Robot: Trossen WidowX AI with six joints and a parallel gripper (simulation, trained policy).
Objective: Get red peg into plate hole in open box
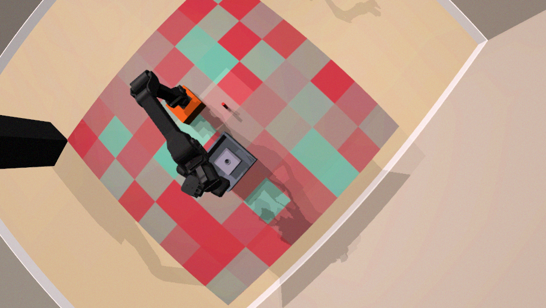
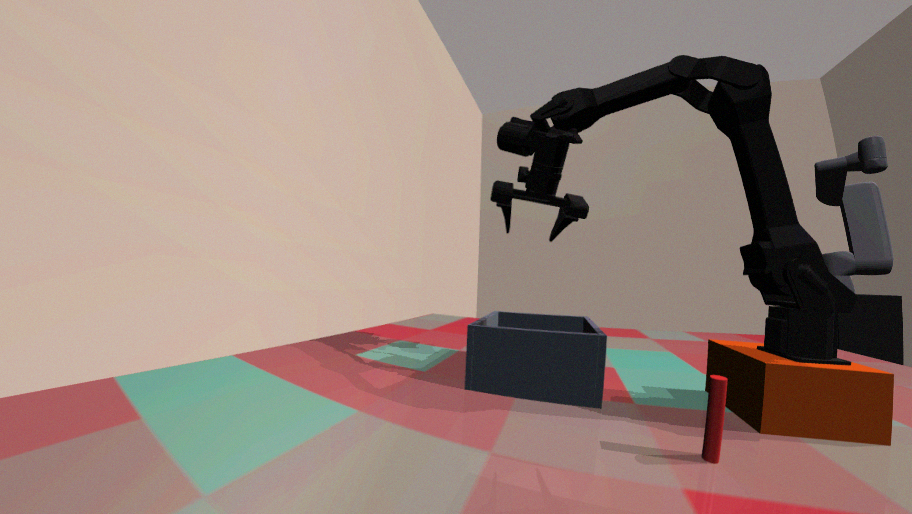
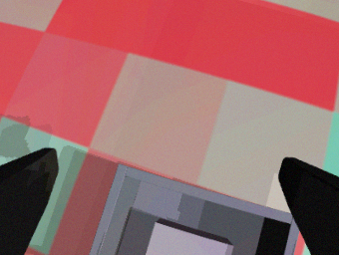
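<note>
Right now my gripper tip is 290 mm to the right of the red peg, 220 mm above it and 190 mm past it. Also, from my gripper tip: dark box (230 mm below, 100 mm to the left, 20 mm behind).
</note>
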